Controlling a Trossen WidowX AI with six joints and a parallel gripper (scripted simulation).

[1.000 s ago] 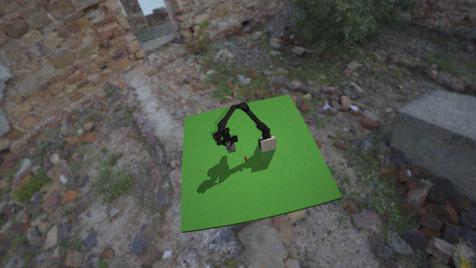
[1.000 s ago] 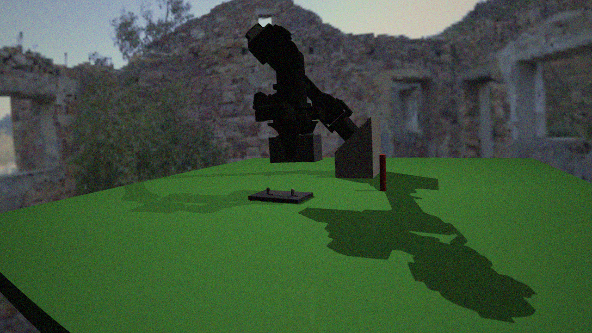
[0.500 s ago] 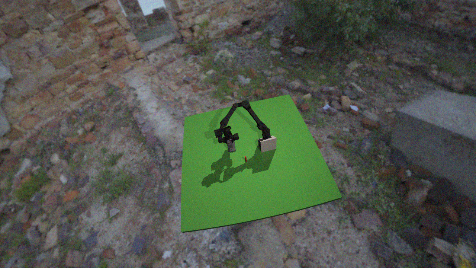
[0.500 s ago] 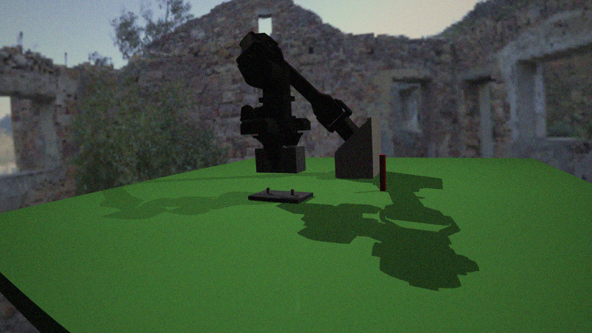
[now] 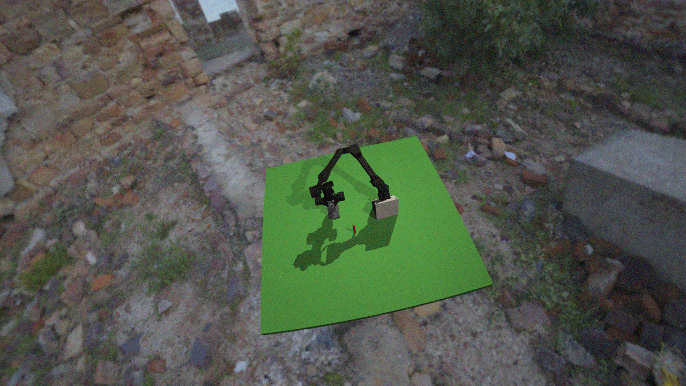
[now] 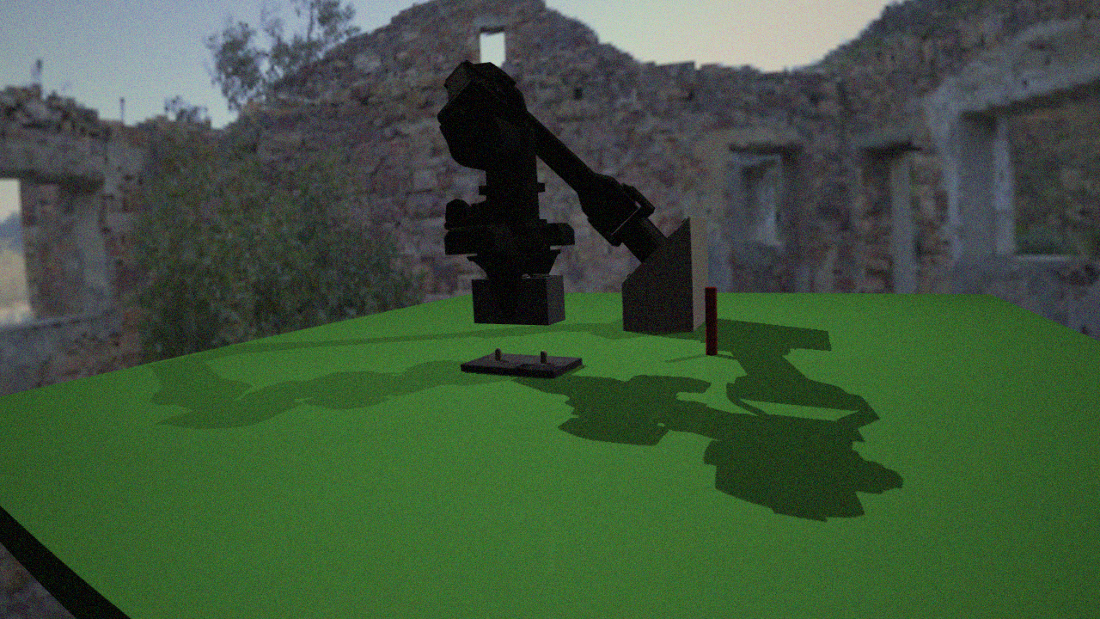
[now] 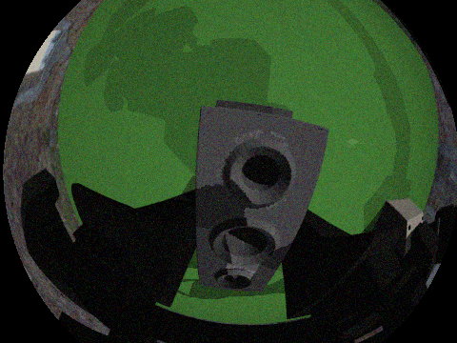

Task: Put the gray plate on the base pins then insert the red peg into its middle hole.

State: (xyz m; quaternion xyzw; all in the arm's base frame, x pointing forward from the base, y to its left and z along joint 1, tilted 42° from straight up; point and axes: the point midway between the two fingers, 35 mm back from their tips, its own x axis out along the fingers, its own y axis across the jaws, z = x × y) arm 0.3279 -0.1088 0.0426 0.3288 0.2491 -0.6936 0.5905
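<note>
The dark base is 5 cm below my gripper tip. The rest, counted from my gripper tip: gray plate (3 cm above); red peg (21 cm to the left, 9 cm behind, 2 cm below).
</note>
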